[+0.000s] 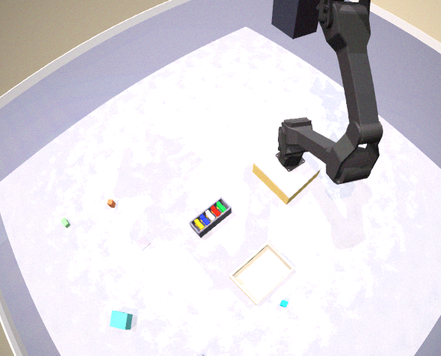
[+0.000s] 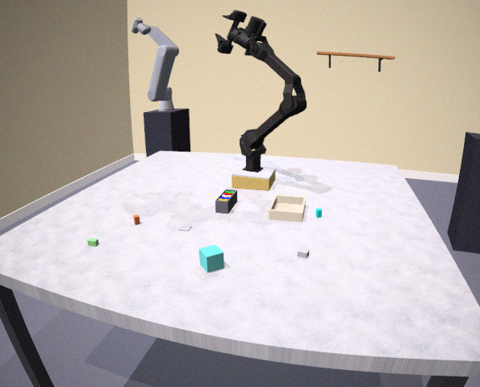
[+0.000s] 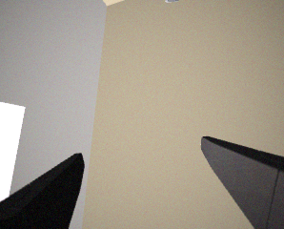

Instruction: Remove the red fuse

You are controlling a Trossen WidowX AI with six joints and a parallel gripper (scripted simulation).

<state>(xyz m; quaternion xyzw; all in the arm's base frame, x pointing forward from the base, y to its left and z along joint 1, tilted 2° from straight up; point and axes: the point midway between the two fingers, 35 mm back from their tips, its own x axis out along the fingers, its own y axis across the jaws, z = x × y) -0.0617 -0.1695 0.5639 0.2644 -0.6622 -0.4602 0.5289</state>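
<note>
Right now the red fuse is 340 mm ahead of my gripper tip, 190 mm to the left of it and 610 mm below it. From my gripper tip the other things lie so: green fuse 320 mm ahead, 190 mm to the left, 610 mm below; then blue fuse 370 mm ahead, 200 mm to the left, 610 mm below; then white fuse 350 mm ahead, 190 mm to the left, 610 mm below.
</note>
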